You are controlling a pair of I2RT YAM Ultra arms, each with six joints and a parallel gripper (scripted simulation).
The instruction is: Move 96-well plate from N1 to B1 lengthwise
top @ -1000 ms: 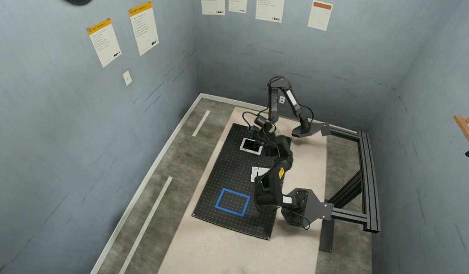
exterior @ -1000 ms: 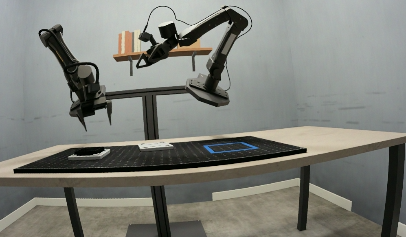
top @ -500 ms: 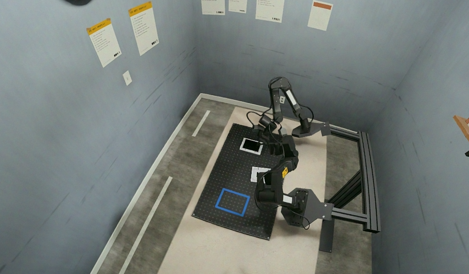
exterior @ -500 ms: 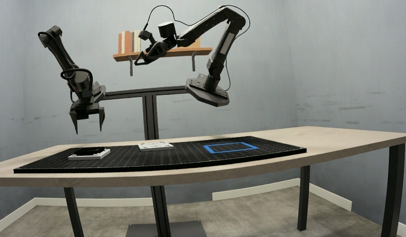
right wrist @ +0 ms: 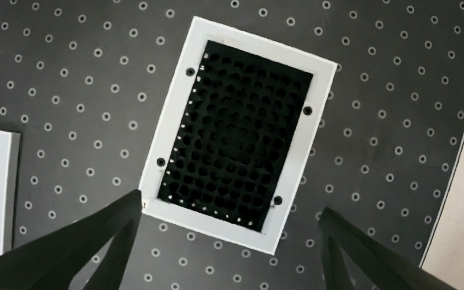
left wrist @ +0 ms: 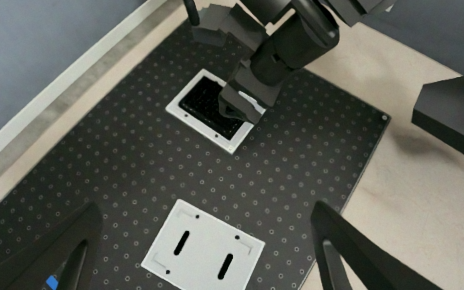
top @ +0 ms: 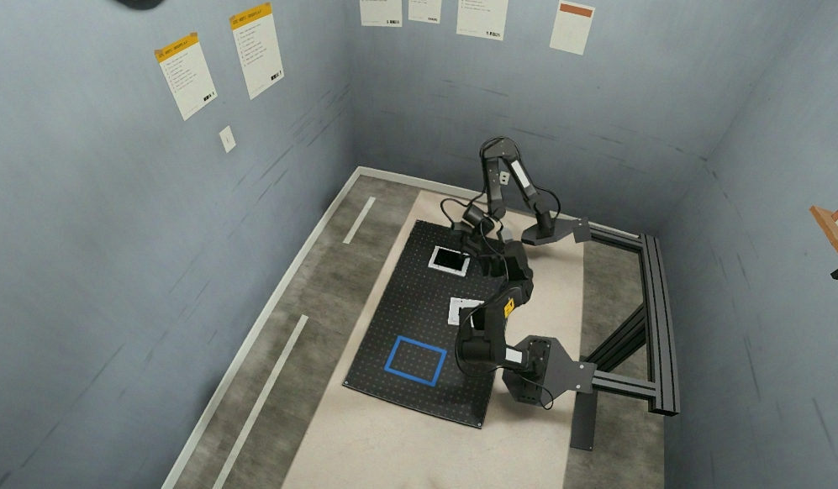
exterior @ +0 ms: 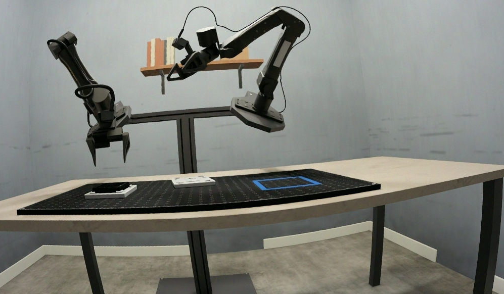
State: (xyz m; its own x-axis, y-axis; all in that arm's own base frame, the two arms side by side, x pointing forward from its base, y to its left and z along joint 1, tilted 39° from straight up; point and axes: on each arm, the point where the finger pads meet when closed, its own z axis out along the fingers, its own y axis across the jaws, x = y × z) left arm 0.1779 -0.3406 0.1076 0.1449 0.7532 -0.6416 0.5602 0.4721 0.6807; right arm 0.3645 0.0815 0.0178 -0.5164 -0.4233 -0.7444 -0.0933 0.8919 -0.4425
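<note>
Now: right hand 4 cm short of the black 96-well plate, 1 cm to the right of it and 7 cm above it.
</note>
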